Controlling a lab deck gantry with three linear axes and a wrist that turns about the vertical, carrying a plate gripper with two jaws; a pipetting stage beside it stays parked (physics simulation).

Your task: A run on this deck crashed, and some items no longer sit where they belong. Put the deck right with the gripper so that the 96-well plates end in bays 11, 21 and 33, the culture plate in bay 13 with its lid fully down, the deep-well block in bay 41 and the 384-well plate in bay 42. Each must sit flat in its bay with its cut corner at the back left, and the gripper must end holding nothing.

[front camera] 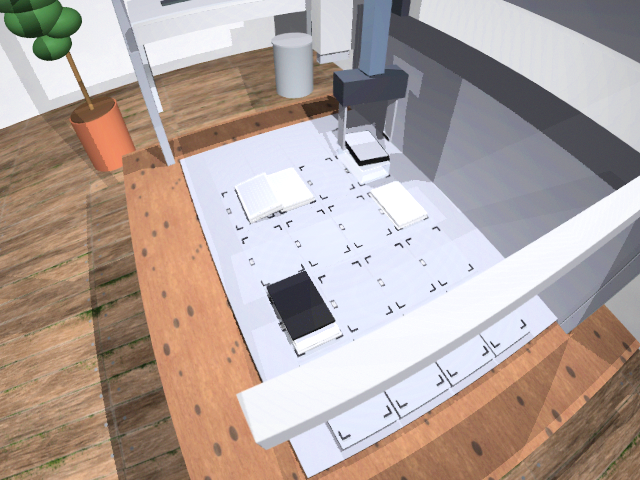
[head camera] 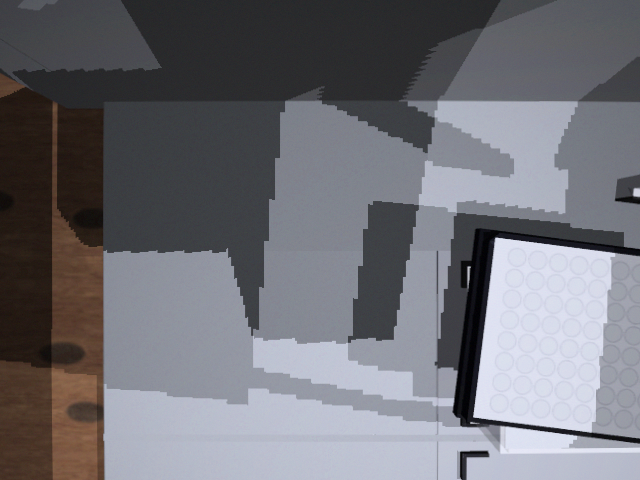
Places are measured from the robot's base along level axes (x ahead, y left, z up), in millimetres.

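Pixels of known places: gripper, between the fingertips: (front camera: 364,142); robot's base, origin of its link: (front camera: 223,194).
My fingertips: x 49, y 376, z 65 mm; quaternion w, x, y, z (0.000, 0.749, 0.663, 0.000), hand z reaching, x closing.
Ahead of a thing's pixels: the offset from my fingertips to its top centre.
My gripper (front camera: 364,145) is open, its jaws straddling a black-skirted 96-well plate {1 mm back, 1 mm left, 8 mm down} (front camera: 366,146) (head camera: 558,335); one jaw shows apart from it at the right edge of the head view. That plate lies turned a few degrees on the white block {15 mm ahead, 12 mm right, 24 mm down} (front camera: 374,171) (head camera: 542,440) in bay 41. A white 96-well plate {15 mm ahead, 302 mm right, 37 mm down} (front camera: 257,196) slants over bay 11, one edge on the white plate {15 mm ahead, 226 mm right, 51 mm down} (front camera: 294,187) in bay 21. A smooth white item {179 mm ahead, 12 mm right, 51 mm down} (front camera: 399,204) lies in bay 42. A black item {320 mm ahead, 332 mm right, 43 mm down} (front camera: 302,304) sits on a white one {343 mm ahead, 332 mm right, 51 mm down} (front camera: 318,337) in bay 13. Cut corners are unclear.
A thick white beam (front camera: 439,335) crosses above the front bays in the front view. A grey panel (front camera: 485,155) stands along the right side of the deck. A pale upright post (front camera: 149,98) stands at the back left.
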